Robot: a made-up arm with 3 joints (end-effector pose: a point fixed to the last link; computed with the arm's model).
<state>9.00 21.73 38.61</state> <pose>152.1 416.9 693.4 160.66 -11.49 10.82</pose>
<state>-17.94 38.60 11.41</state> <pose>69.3 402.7 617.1 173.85 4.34 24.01</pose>
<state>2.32 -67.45 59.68</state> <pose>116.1 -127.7 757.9 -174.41 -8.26 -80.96</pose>
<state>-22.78 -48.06 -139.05</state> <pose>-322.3 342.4 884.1 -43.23 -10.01 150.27</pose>
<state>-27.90 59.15 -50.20</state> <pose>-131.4 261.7 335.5 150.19 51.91 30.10</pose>
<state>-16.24 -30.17 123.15</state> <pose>-52.1 -3.2 1045.4 -115.78 -48.81 -102.65</pose>
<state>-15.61 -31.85 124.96</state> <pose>-60.0 1.4 1049.1 -114.44 -49.57 -105.86</pose>
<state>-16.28 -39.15 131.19</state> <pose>-83.8 -7.9 1050.5 -112.30 -49.47 -116.32</pose>
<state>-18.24 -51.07 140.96</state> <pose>-113.6 -17.3 1049.5 -110.87 -49.88 -131.57</pose>
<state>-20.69 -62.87 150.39</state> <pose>-128.4 -18.2 1047.6 -110.79 -52.00 -145.17</pose>
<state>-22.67 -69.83 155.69</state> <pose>-128.7 -20.9 1044.6 -111.77 -54.02 -151.93</pose>
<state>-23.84 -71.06 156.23</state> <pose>-127.3 -30.8 1040.2 -113.79 -54.00 -151.45</pose>
